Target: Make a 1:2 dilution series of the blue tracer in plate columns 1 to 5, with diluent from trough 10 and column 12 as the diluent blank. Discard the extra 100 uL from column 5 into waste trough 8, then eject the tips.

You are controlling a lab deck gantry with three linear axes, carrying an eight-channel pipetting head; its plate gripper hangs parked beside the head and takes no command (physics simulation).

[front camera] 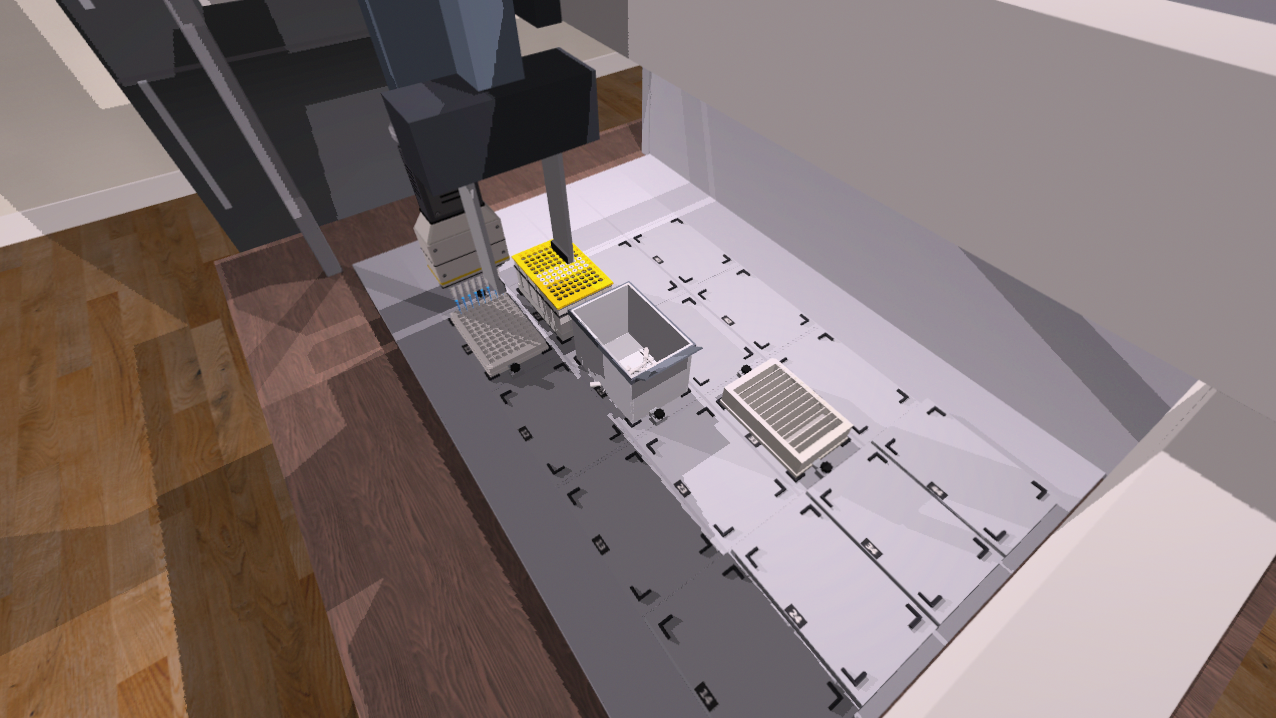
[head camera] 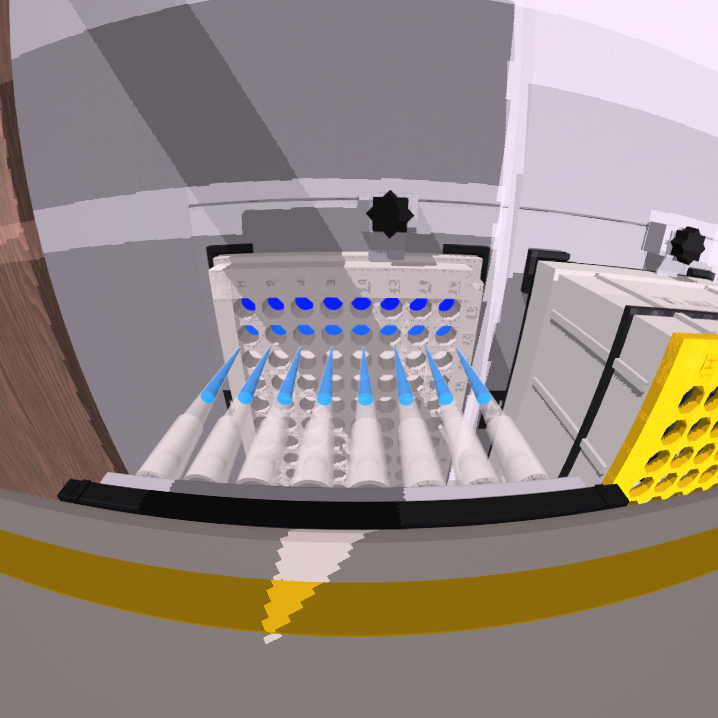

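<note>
The pipetting head [front camera: 462, 248] is over the white well plate [front camera: 501, 337] [head camera: 348, 275]. Its eight tips [front camera: 473, 297] [head camera: 365, 381] hold light blue liquid. In the head view their ends are near column 3; whether they are inside the wells I cannot tell. Column 1 [head camera: 361, 304] is deep blue and column 2 [head camera: 361, 329] a lighter blue. Columns 3 to 5 show no blue where visible; the tips partly hide them. Column 12 is hidden in the head view. The trough block [front camera: 787, 417] stands apart; its trough numbers are unreadable. My parked plate gripper [front camera: 523, 273] is open, its two fingers wide apart.
A yellow tip rack [front camera: 571, 287] [head camera: 659, 428] stands beside the plate. An open grey waste bin [front camera: 661, 384] with discarded tips [front camera: 640, 361] inside stands between the tip rack and the trough block. Black corner brackets and knobs mark the deck positions.
</note>
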